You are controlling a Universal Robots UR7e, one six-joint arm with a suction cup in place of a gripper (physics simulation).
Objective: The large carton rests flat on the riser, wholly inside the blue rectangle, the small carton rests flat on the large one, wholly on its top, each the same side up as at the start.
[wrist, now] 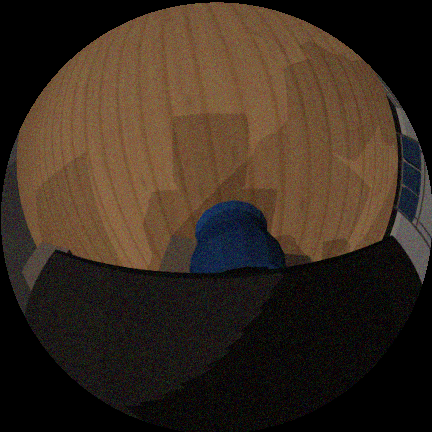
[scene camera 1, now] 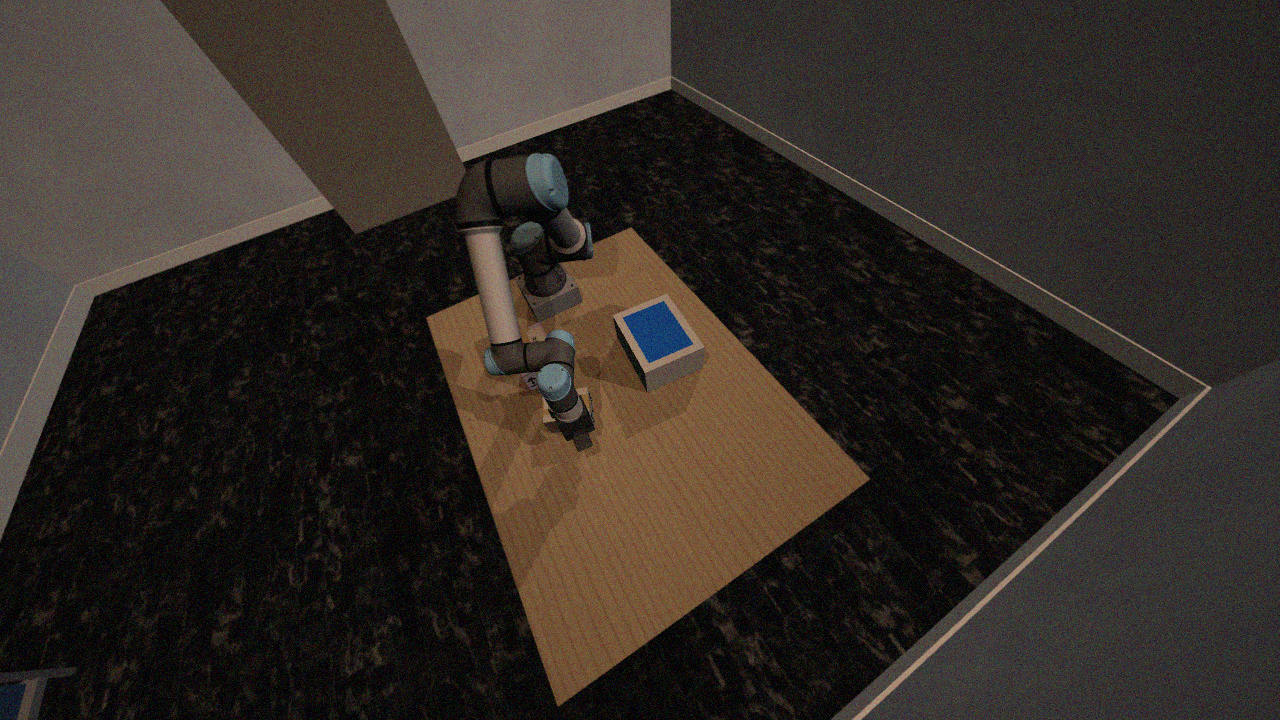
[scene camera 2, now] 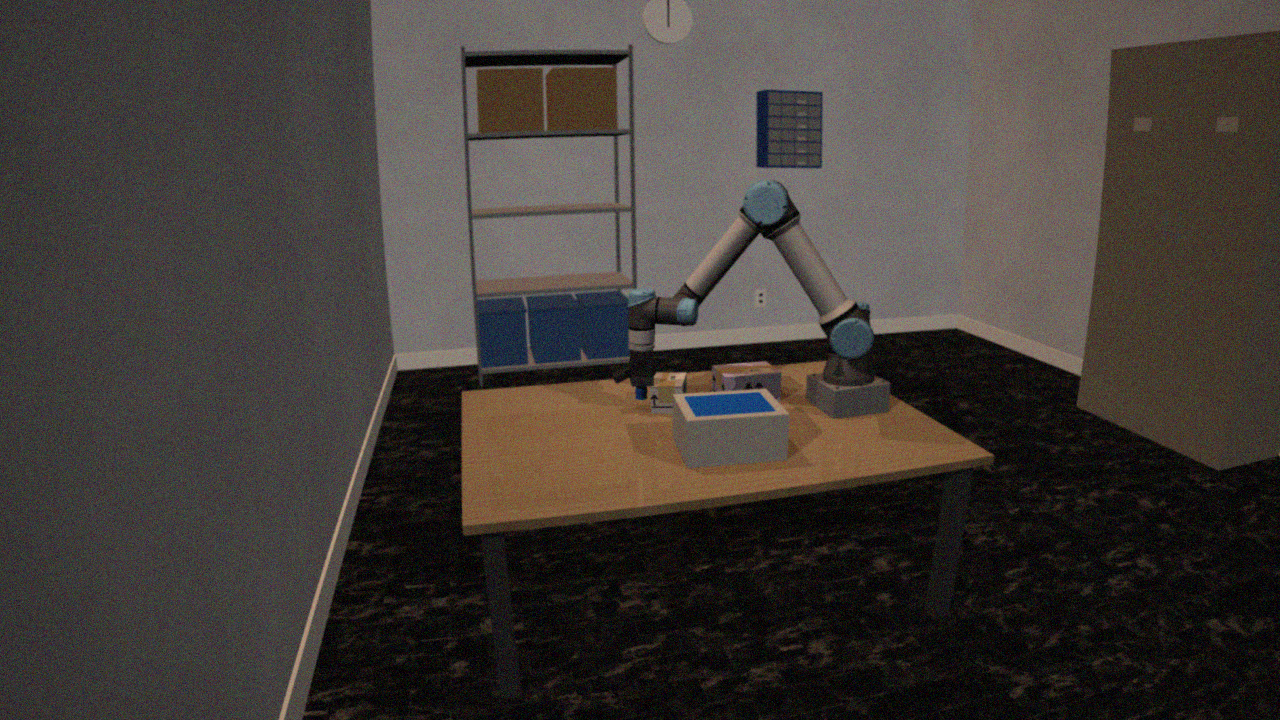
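The small carton (scene camera 1: 551,413) (scene camera 2: 666,394) (wrist: 175,255) stands on the table, partly hidden by my wrist in scene camera 1. The large carton (scene camera 1: 531,382) (scene camera 2: 747,383) stands nearer the arm's base, mostly hidden by the arm in scene camera 1. My gripper, a blue suction cup (scene camera 2: 640,393) (wrist: 232,215), points down beside the small carton, below its top. It looks shut, with no carton seen on it; whether it touches the carton's side is unclear. The grey riser (scene camera 1: 675,368) (scene camera 2: 729,442) carries the blue rectangle (scene camera 1: 657,331) (scene camera 2: 729,403); no carton is on it.
The wooden table (scene camera 1: 680,501) (scene camera 2: 554,465) bears everything. The arm's base (scene camera 1: 554,300) (scene camera 2: 848,396) stands near one end of it, beside the riser. A shelf rack (scene camera 2: 468,214) and a tall cabinet (scene camera 2: 1181,250) stand away from the table.
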